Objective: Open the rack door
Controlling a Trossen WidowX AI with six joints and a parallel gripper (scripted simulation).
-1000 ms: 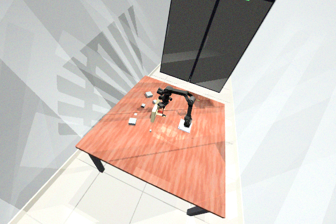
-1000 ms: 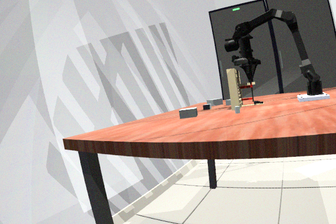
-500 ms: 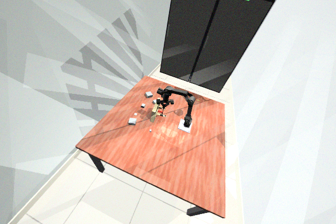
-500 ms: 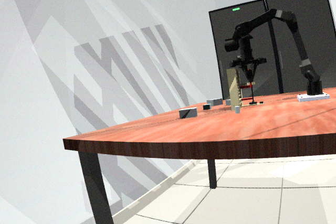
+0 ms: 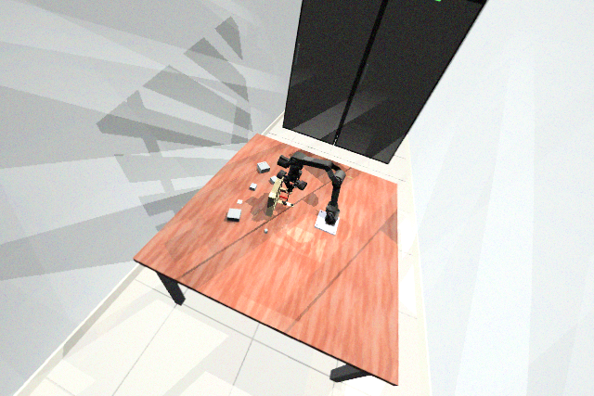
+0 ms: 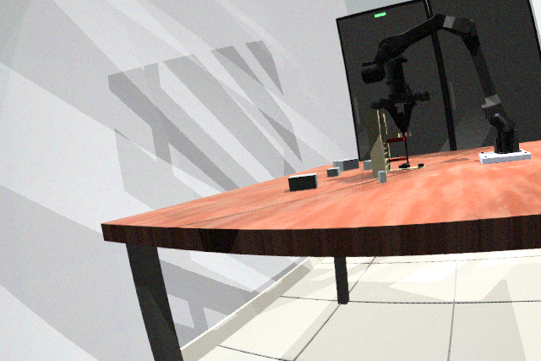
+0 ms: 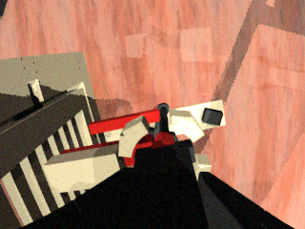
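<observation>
Now: the upright handle 2 cm below my gripper tip and 1 cm to the left of it. Round my gripper tip: block 26 cm to the left, 11 cm below, 7 cm ahead.
</observation>
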